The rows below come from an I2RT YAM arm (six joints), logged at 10 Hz.
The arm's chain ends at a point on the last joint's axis. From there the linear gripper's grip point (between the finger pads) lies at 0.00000 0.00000 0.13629 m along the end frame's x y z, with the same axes.
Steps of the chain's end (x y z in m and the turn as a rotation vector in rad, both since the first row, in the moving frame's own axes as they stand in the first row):
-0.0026, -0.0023, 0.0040, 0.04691, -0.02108, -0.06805
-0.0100, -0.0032, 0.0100, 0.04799, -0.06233, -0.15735
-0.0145, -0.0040, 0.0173, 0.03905, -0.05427, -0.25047
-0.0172, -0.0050, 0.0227, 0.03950, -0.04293, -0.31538
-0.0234, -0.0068, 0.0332, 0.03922, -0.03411, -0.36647
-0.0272, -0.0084, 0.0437, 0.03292, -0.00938, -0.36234
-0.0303, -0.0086, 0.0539, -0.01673, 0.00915, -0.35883
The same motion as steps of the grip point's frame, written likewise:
-0.0057, -0.0086, 0.0038, 0.04691, -0.02108, -0.06805
-0.0190, -0.0090, 0.0096, 0.04799, -0.06233, -0.15735
-0.0225, -0.0083, 0.0170, 0.03905, -0.05427, -0.25047
-0.0238, -0.0094, 0.0225, 0.03950, -0.04293, -0.31538
-0.0289, -0.0112, 0.0330, 0.03922, -0.03411, -0.36647
-0.0293, -0.0126, 0.0436, 0.03292, -0.00938, -0.36234
-0.0287, -0.0066, 0.0539, -0.01673, 0.00915, -0.35883

